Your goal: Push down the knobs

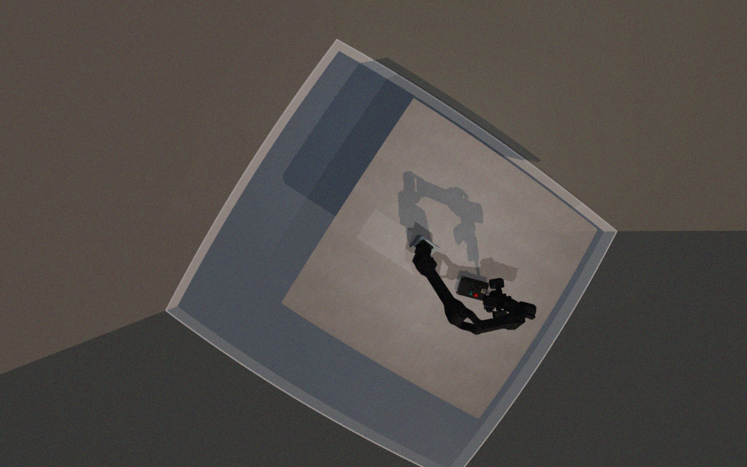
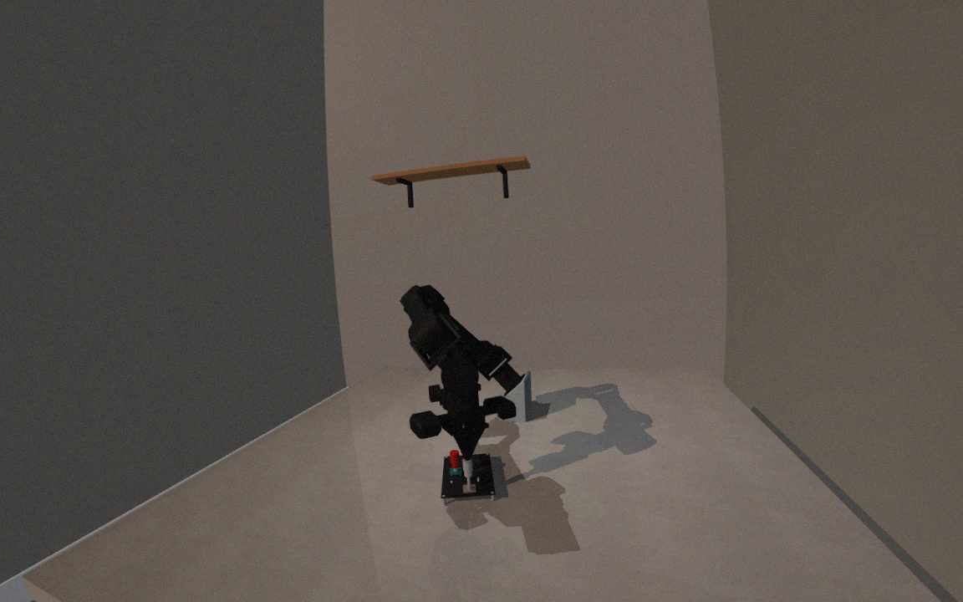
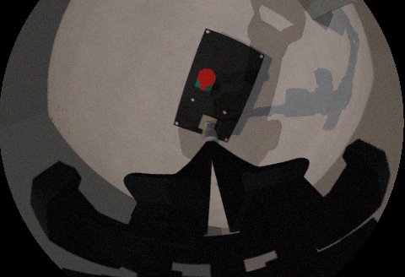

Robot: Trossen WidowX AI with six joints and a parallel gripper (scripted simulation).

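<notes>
The red knob lies 50 mm behind my gripper tip, 50 mm to the right of it and 30 mm below it. The rest, counted from my gripper tip: pale grey knob (20 mm below).
</notes>
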